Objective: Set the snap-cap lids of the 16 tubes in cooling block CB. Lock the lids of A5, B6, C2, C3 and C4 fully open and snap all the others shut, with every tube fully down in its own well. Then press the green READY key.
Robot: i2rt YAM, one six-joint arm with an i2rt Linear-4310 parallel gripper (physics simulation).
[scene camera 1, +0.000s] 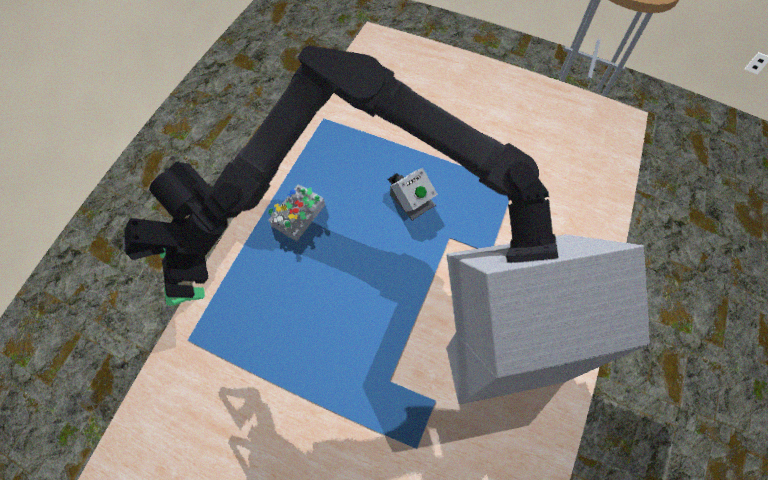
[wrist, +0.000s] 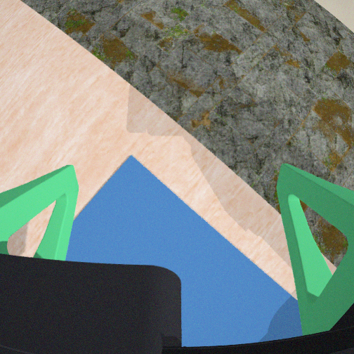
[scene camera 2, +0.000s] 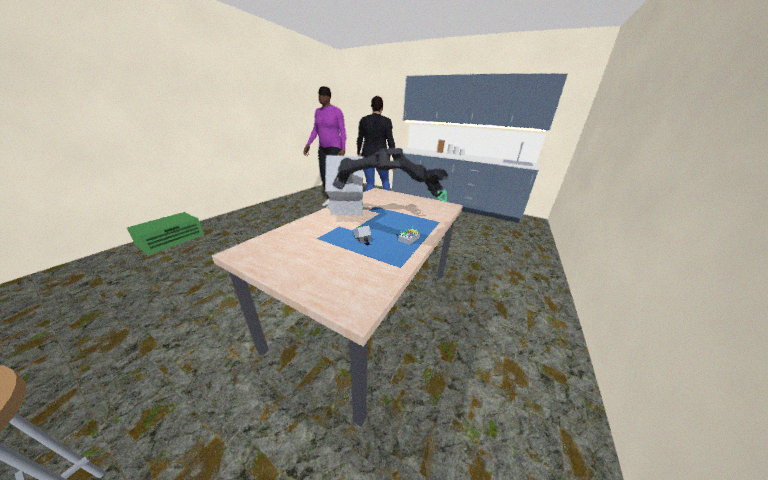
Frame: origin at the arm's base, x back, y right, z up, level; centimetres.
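Where they show: gripper, fingertip midpoint: (scene camera 1: 167, 280) (scene camera 2: 442, 199); arm's base at its link origin: (scene camera 1: 533, 249) (scene camera 2: 344, 173).
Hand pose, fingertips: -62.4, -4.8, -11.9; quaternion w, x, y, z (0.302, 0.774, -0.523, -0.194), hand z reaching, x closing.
Note:
Each offset is from my fingertips to the top centre of the thing, as dx, dy, dz. Level surfaces: height alone.
The cooling block (scene camera 1: 296, 212) (scene camera 2: 408, 236) stands on the blue mat @(dz -18.5) (scene camera 1: 283, 305) (scene camera 2: 390, 257) near one long table edge. It holds small tubes with red, yellow, green, blue and white lids; several lids stick up, but well labels and each lid's state are too small to tell. A grey box @(+44.4, +30.7, -10.2) (scene camera 1: 405, 195) (scene camera 2: 362, 232) on the mat carries the round green READY key @(+45.8, +29.0, -11.1) (scene camera 1: 420, 191). My gripper (scene camera 1: 172, 276) (scene camera 2: 441, 195) (wrist: 177, 175) has green fingers, wide apart and empty. It hangs above the table edge, off to the side of the block. The block does not show in the wrist view.
My black arm (scene camera 1: 438, 121) (scene camera 2: 390, 159) arches high over the mat from a grey pedestal (scene camera 1: 566, 316) (scene camera 2: 345, 204). The wooden table @(dz -18.8) (scene camera 1: 130, 435) (scene camera 2: 294, 277) ends close beside the block. Two people (scene camera 2: 329, 127) (scene camera 2: 375, 133) stand beyond the table.

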